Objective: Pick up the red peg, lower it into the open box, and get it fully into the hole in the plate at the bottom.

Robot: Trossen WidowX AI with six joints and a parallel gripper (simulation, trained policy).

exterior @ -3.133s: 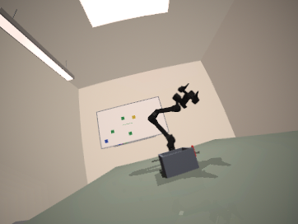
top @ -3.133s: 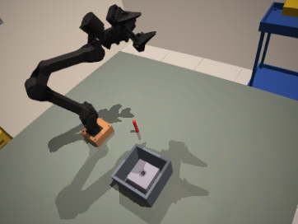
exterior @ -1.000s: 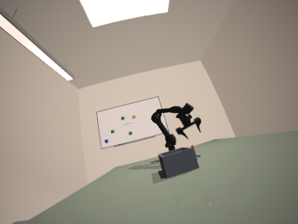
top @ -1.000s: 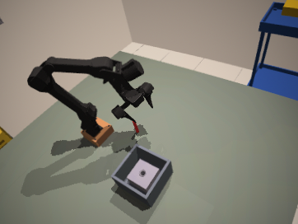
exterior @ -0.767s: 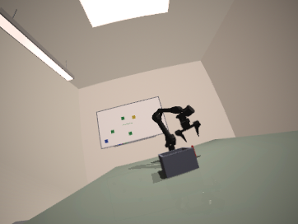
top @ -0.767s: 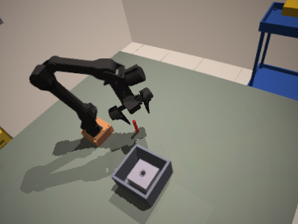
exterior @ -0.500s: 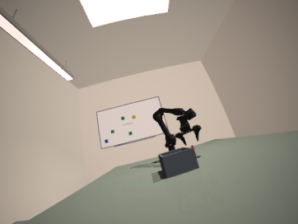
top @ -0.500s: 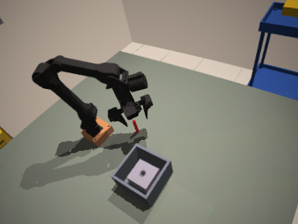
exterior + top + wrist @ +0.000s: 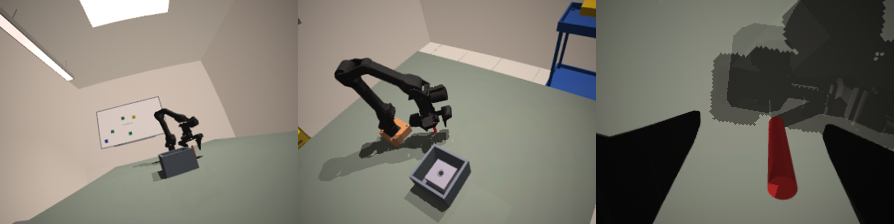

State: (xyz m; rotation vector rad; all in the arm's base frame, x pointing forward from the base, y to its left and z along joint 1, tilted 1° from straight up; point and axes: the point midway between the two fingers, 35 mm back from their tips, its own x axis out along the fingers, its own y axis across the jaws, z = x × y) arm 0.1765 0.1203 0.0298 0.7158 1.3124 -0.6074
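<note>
The red peg lies 20 mm behind my gripper tip. Round my gripper tip: grey box 160 mm ahead, 160 mm to the right, 10 mm below; plate 160 mm ahead, 160 mm to the right, 10 mm above.
</note>
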